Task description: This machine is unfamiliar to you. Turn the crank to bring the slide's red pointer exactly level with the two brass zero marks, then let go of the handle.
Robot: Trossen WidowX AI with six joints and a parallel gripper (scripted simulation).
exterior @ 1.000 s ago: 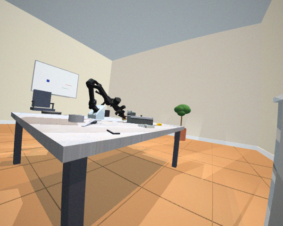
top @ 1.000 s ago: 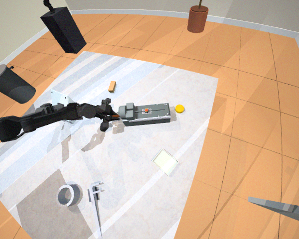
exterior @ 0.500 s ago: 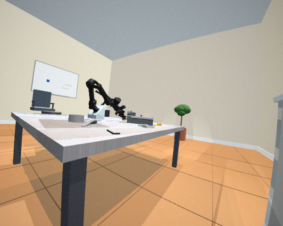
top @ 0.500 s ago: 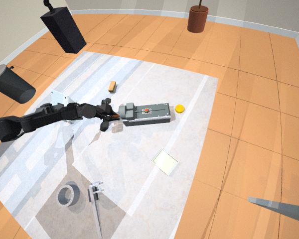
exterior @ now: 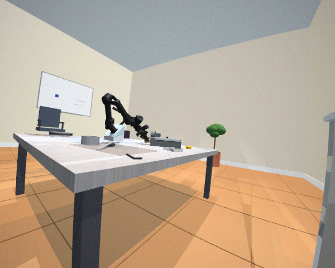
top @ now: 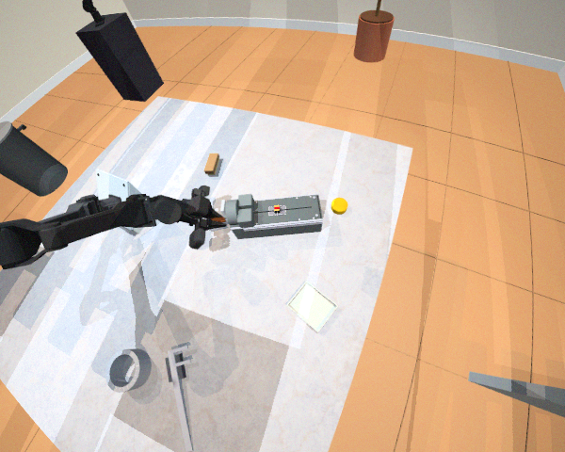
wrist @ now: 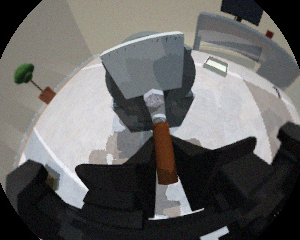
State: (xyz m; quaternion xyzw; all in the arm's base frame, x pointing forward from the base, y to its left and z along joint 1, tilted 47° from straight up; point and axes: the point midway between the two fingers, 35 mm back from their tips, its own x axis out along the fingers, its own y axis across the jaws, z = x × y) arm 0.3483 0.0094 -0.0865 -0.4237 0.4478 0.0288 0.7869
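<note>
Now: gripper tip 20 mm past the orange-brown crank handle, 10 mm to the left of it and 20 mm below it. The rest, counted from my gripper tip: tan block 190 mm behind, 220 mm to the left, 20 mm below; then pale square tile 320 mm ahead, 140 mm to the right, 30 mm below; then red pointer 150 mm ahead, 70 mm to the left, 50 mm above.
</note>
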